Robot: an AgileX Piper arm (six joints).
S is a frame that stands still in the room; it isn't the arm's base.
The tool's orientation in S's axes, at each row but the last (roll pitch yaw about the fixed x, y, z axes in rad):
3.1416 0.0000 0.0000
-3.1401 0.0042 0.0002
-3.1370 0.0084 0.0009
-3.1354 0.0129 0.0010
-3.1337 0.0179 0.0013
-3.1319 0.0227 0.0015
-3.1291 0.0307 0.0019
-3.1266 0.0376 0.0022
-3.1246 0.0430 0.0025
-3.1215 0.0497 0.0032
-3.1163 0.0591 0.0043
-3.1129 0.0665 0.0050
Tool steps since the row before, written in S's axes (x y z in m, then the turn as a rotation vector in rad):
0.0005 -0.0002 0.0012 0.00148 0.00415 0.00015
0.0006 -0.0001 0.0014 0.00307 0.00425 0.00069
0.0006 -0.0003 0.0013 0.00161 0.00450 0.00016
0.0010 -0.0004 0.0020 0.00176 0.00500 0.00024
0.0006 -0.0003 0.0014 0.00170 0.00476 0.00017
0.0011 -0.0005 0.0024 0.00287 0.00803 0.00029
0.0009 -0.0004 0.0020 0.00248 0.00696 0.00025
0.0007 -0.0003 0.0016 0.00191 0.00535 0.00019
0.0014 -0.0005 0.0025 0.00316 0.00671 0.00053
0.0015 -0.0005 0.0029 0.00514 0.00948 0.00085
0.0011 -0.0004 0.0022 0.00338 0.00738 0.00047
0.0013 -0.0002 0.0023 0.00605 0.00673 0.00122
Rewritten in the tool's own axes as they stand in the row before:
0.0005 0.0002 -0.0012 0.00148 -0.00415 -0.00015
0.0006 0.0001 -0.0014 0.00307 -0.00425 -0.00070
0.0006 0.0003 -0.0013 0.00161 -0.00450 -0.00015
0.0010 0.0004 -0.0020 0.00176 -0.00500 -0.00023
0.0006 0.0003 -0.0014 0.00170 -0.00476 -0.00016
0.0010 0.0005 -0.0024 0.00287 -0.00803 -0.00028
0.0008 0.0004 -0.0020 0.00248 -0.00696 -0.00024
0.0006 0.0003 -0.0016 0.00191 -0.00535 -0.00018
0.0013 0.0005 -0.0026 0.00315 -0.00671 -0.00055
0.0014 0.0004 -0.0030 0.00512 -0.00948 -0.00092
0.0010 0.0003 -0.0023 0.00338 -0.00738 -0.00048
0.0011 0.0001 -0.0024 0.00599 -0.00674 -0.00143

